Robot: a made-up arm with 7 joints.
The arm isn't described. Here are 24 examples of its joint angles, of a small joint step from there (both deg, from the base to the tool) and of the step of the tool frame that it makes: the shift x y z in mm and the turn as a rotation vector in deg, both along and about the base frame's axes.
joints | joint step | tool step
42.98 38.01 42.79 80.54 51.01 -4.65 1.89 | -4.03 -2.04 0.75 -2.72 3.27 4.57 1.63 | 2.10 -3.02 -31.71 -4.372 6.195 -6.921
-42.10 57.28 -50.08 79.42 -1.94 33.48 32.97 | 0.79 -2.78 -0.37 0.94 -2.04 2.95 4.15 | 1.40 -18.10 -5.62 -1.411 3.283 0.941
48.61 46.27 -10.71 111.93 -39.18 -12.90 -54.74 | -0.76 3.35 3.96 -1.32 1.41 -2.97 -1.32 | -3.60 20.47 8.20 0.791 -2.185 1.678
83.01 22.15 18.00 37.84 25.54 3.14 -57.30 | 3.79 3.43 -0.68 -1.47 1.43 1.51 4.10 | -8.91 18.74 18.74 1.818 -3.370 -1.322
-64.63 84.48 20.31 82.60 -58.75 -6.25 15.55 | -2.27 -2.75 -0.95 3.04 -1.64 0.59 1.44 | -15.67 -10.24 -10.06 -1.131 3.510 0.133
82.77 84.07 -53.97 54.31 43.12 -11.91 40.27 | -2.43 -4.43 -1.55 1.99 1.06 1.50 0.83 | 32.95 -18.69 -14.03 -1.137 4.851 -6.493
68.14 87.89 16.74 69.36 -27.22 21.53 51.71 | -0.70 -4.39 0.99 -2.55 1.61 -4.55 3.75 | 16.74 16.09 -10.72 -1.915 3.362 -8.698
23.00 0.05 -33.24 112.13 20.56 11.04 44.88 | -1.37 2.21 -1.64 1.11 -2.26 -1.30 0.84 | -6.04 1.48 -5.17 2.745 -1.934 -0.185
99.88 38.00 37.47 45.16 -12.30 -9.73 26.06 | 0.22 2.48 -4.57 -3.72 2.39 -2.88 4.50 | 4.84 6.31 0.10 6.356 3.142 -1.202
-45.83 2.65 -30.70 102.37 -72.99 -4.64 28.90 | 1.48 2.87 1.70 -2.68 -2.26 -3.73 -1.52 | -0.08 9.46 -14.03 2.948 -2.547 -4.510
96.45 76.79 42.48 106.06 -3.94 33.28 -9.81 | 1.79 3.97 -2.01 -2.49 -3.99 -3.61 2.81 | -10.64 -0.44 2.41 -1.505 2.448 6.749
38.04 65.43 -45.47 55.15 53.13 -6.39 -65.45 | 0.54 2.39 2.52 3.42 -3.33 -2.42 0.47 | 4.74 3.59 17.94 4.209 -4.914 -3.130
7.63 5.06 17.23 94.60 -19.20 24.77 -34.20 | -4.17 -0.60 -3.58 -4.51 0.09 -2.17 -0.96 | -9.57 -12.04 -29.05 -0.579 6.619 -3.330
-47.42 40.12 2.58 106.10 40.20 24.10 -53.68 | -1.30 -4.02 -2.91 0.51 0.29 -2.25 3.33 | -15.07 -17.49 -8.08 -7.887 0.559 -0.080
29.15 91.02 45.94 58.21 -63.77 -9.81 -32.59 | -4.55 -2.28 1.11 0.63 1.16 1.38 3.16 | 10.84 1.76 -10.75 -4.883 3.246 -0.860
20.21 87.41 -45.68 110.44 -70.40 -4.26 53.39 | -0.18 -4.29 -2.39 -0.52 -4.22 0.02 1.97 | -3.73 -13.76 -16.70 0.926 1.470 -1.371
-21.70 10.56 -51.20 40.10 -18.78 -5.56 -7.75 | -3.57 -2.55 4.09 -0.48 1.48 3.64 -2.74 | -18.62 -8.94 8.27 3.983 2.968 6.726
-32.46 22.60 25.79 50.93 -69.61 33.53 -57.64 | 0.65 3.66 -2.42 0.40 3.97 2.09 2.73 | 10.41 10.77 5.81 0.515 -0.750 2.064
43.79 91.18 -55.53 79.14 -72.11 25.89 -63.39 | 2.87 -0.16 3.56 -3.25 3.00 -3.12 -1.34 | 7.92 10.58 23.39 -2.839 -4.537 1.349
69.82 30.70 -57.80 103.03 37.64 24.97 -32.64 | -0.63 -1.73 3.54 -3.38 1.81 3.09 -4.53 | 5.22 2.82 4.53 -4.274 2.301 7.101
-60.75 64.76 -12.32 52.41 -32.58 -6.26 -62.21 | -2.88 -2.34 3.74 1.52 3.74 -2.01 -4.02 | -10.70 -3.64 0.89 -3.043 -6.629 4.294
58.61 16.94 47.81 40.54 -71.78 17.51 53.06 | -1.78 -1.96 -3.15 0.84 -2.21 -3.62 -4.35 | 6.18 -16.89 -4.67 8.115 0.190 -1.951
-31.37 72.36 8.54 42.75 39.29 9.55 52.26 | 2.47 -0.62 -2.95 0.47 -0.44 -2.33 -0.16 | 4.72 -3.02 -9.23 -0.321 -0.984 -2.778
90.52 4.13 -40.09 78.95 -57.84 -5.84 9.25 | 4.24 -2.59 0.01 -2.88 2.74 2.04 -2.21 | -4.64 -6.62 16.10 -3.502 -1.321 -3.058
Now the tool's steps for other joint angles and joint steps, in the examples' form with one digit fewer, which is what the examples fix.
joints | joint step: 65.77 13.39 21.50 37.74 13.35 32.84 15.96 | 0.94 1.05 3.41 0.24 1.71 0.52 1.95
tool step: -2.2 11.4 3.3 -4.44 -3.32 0.09
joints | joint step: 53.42 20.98 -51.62 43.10 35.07 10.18 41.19 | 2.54 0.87 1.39 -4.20 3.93 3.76 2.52
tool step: 4.9 20.1 6.5 -3.15 4.52 4.00
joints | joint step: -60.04 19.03 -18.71 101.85 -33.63 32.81 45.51 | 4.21 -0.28 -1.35 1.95 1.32 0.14 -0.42
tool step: 19.1 -5.8 -0.1 -2.49 -5.26 0.84
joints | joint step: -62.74 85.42 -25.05 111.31 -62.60 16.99 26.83 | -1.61 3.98 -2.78 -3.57 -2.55 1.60 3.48
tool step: -11.0 15.4 -1.1 8.93 4.17 -5.01
